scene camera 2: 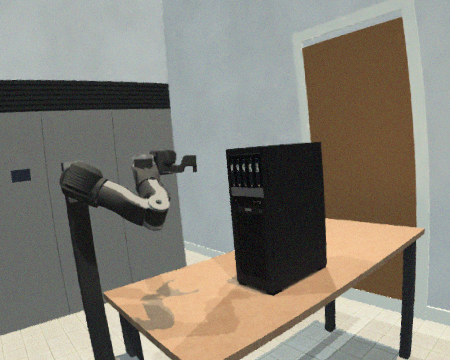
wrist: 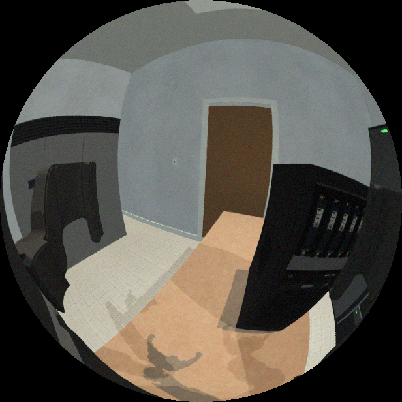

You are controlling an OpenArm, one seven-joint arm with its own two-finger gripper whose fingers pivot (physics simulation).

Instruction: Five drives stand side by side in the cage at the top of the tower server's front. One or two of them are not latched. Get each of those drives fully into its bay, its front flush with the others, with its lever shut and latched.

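The black tower server (scene camera 2: 295, 215) (wrist: 290, 215) stands upright on the table. Five drives (scene camera 2: 244, 172) (wrist: 331, 222) stand side by side in the cage at the top of its front, with light labels. In the wrist view the drives are seen at a slant, at the right, and the far ones are partly cut off by my right finger. Their fronts look about level; I cannot tell which lever is unlatched. My gripper (scene camera 2: 188, 165) (wrist: 200, 227) is open and empty. It hangs in the air in front of the server, at about the height of the drives, apart from it.
The wooden table (scene camera 2: 370, 240) (wrist: 200, 290) carries the server and shadows of the arm. A grey cabinet wall (scene camera 2: 90, 145) (wrist: 107, 170) stands behind the arm. A brown door (scene camera 2: 360, 125) (wrist: 240, 160) is beyond the table. A dark unit with a green light (wrist: 384, 131) is at the far right.
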